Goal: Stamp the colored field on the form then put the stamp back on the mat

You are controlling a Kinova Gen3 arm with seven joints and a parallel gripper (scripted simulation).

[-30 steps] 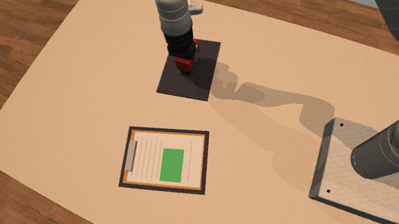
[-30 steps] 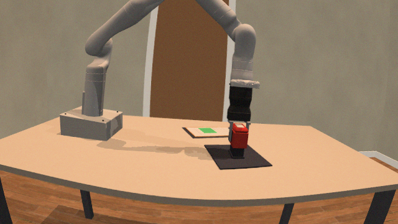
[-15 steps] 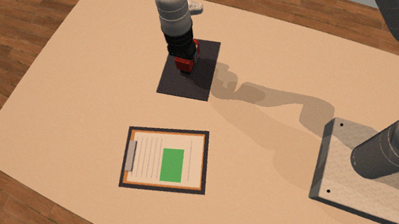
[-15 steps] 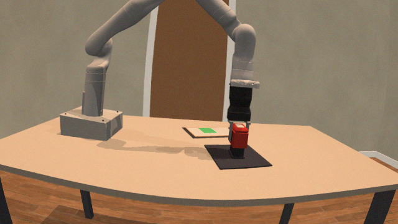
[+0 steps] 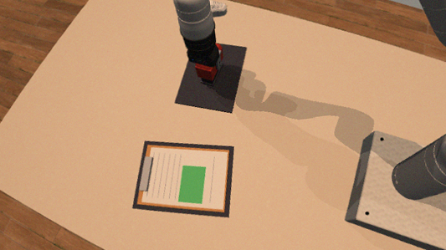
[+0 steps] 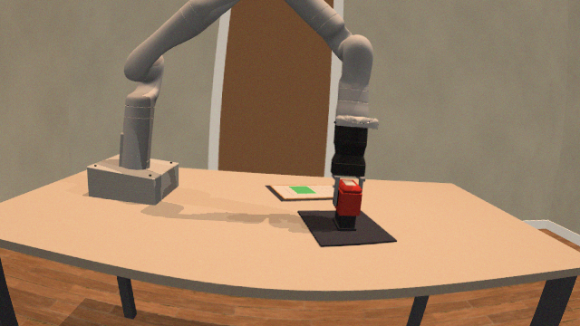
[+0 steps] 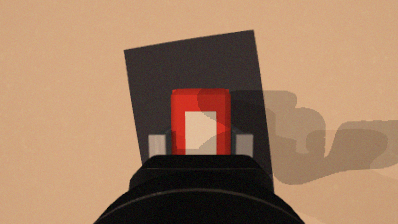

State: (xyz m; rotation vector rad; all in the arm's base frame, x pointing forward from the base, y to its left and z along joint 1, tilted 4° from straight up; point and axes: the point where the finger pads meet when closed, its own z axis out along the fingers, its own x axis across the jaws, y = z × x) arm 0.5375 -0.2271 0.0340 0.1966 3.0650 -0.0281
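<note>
My hand is 10 mm short of the clipboard, 320 mm to the right of it and 60 mm above it. Round my hand: red stamp: 20 mm below.
</note>
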